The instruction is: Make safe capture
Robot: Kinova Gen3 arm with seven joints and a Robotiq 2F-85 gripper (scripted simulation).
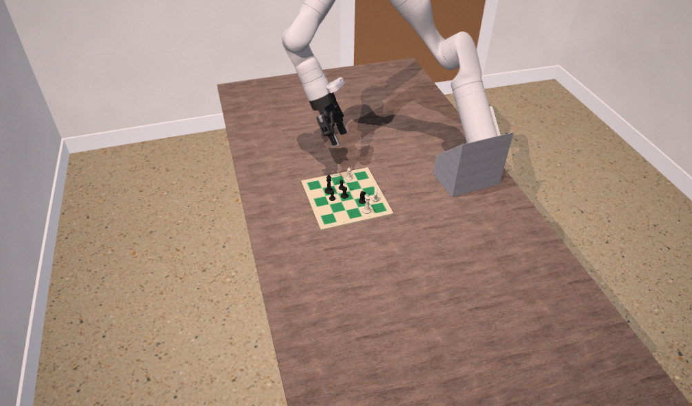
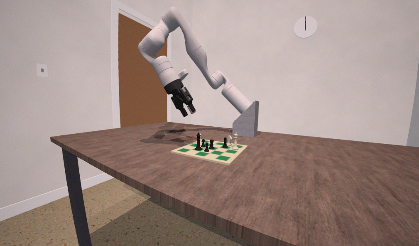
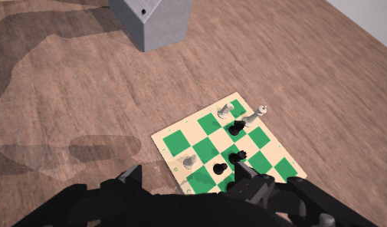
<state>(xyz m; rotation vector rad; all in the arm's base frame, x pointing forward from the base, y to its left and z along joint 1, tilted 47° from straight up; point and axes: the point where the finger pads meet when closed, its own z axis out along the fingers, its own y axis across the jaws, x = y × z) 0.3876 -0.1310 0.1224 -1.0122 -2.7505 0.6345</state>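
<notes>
My gripper is now 3 cm short of the cream chessboard, 12 cm to the right of it and 13 cm above it. Round my hand: white pawn (1 cm behind, 5 cm to the left, 10 cm below); then black king (7 cm ahead, 8 cm to the left, 9 cm below).
</notes>
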